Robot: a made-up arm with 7 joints.
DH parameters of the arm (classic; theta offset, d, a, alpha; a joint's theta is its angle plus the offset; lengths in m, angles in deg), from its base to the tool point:
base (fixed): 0 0.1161 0 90
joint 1: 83.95 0 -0.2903 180
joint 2: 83.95 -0.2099 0.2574 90
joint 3: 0 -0.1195 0.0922 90
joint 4: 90 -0.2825 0.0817 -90
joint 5: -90 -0.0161 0.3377 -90
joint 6: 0 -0.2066 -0.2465 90
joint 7: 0 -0.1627 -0.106 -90
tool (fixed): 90 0.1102 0 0
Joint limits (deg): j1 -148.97..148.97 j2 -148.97..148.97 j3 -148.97..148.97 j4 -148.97..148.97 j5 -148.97..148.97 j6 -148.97..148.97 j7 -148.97..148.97
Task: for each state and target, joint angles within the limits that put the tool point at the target. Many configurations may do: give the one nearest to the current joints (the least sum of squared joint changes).
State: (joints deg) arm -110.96 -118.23 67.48 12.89 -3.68 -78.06 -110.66
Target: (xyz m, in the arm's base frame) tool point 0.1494 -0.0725 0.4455
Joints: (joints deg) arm -90.62 -125.79 69.66 21.68 12.76 -76.59 -106.30
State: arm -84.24 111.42 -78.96 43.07 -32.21 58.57 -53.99
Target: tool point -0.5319 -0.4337 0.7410
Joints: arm -113.02 112.97 -95.11 41.14 -59.88 35.59 -89.44
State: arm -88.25 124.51 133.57 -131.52 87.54 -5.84 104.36
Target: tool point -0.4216 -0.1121 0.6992
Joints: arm -90.42 104.14 126.65 -129.05 89.22 -28.92 112.56
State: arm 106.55 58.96 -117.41 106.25 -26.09 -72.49 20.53
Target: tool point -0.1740 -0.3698 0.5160
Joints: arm 136.37 43.78 -116.62 113.66 -33.27 -73.78 27.12
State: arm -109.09 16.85 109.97 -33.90 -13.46 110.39 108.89
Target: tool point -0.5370 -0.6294 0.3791
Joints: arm -120.56 23.34 107.66 -31.07 -28.16 109.43 108.95
